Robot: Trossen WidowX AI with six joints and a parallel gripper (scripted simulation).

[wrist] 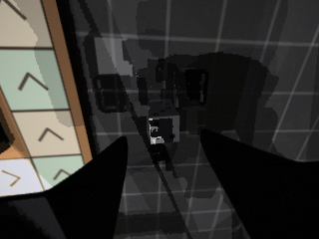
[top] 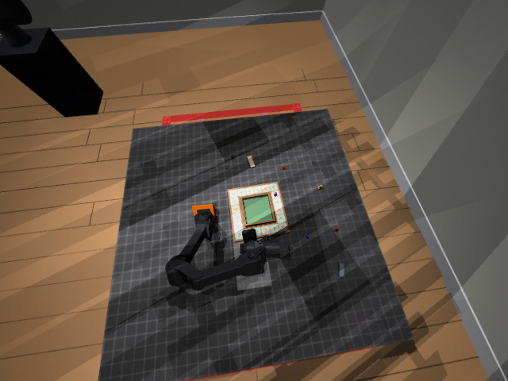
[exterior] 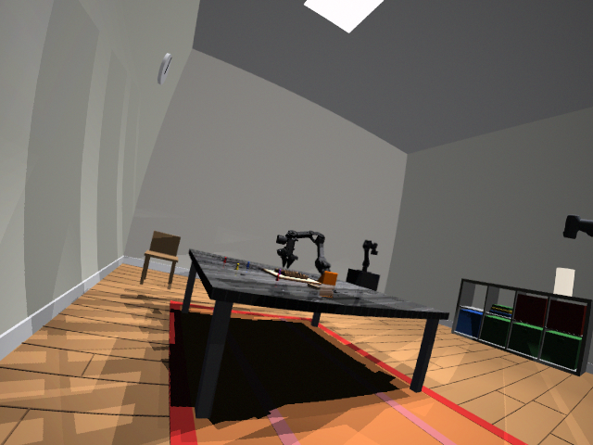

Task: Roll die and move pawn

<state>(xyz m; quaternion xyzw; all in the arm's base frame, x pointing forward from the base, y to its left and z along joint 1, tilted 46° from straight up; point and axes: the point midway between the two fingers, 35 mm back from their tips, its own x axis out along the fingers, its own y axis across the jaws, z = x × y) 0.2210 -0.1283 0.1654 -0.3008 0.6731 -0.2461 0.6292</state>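
Right now the white die is 3 cm below my gripper tip. Round my gripper tip: green dice tray 21 cm to the left, 5 cm ahead, 3 cm below; then purple pawn 28 cm to the left, 16 cm ahead, 1 cm below; then blue pawn 28 cm ahead, 4 cm to the left, 2 cm below.
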